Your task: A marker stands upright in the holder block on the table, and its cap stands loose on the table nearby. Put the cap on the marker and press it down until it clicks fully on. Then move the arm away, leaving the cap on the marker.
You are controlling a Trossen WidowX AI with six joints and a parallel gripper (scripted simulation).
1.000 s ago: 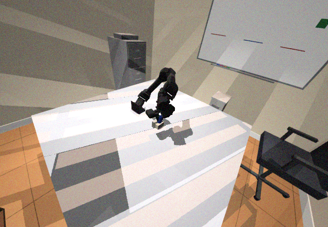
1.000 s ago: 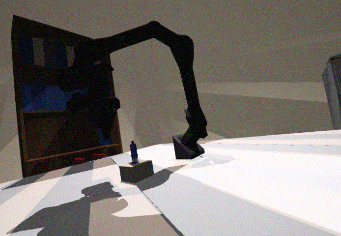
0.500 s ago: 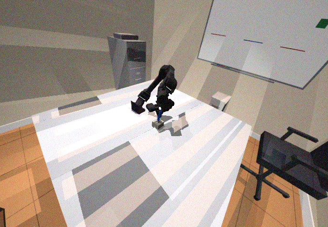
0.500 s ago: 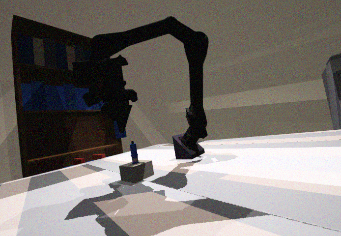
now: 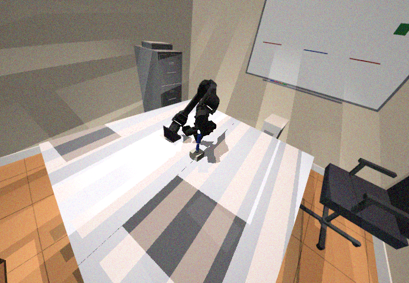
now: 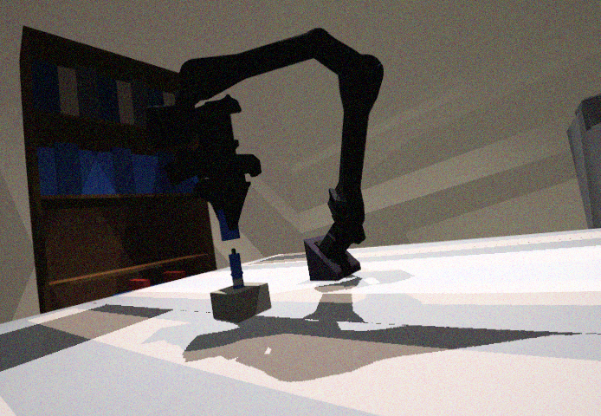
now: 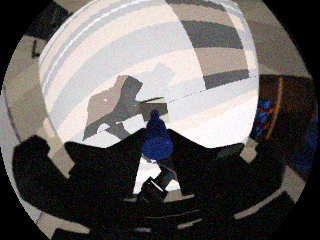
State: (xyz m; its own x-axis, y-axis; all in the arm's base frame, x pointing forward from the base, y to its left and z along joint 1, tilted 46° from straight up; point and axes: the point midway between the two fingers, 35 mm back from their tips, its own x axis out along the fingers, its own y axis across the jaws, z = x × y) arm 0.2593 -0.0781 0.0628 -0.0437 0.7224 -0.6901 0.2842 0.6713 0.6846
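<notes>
The holder block is 110 mm below my gripper tip. Round my gripper tip: blue cap: 10 mm above.
</notes>
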